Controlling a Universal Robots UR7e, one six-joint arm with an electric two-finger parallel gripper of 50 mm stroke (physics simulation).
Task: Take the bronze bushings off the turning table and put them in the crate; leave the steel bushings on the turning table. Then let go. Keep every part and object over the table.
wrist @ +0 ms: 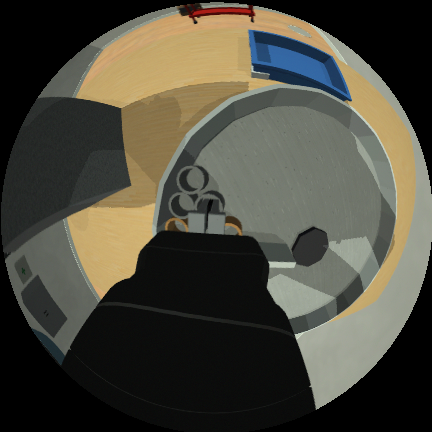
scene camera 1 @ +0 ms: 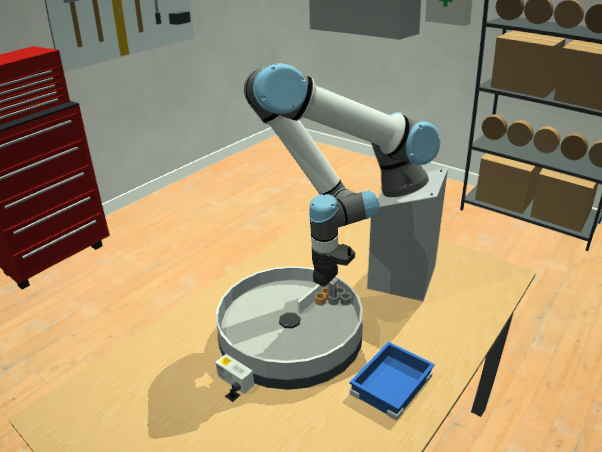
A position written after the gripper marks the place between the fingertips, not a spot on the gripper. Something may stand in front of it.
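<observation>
Gripper [scene camera 1: 332, 295], [wrist: 210, 208]. Blue crate [scene camera 1: 391, 379], [wrist: 273, 56].
</observation>
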